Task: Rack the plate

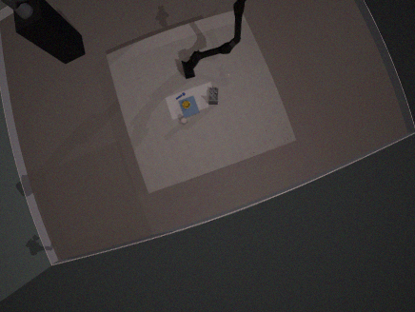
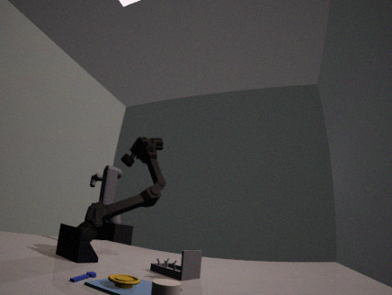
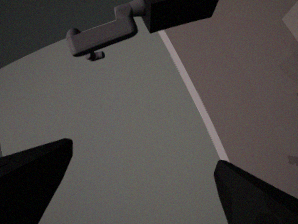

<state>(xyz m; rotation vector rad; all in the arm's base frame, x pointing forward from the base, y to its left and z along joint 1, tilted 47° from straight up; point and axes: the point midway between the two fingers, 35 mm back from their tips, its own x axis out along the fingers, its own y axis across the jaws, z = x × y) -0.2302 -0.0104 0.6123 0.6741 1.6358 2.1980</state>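
Now: gripper tip 570 mm to the left of the yellow plate, 510 mm short of it and 480 mm above it. Round my gripper tip: blue bar 580 mm to the right, 490 mm below, 410 mm ahead; then blue flat mat 550 mm to the right, 530 mm ahead, 490 mm below; then grey dish rack 510 mm ahead, 470 mm below, 340 mm to the right.
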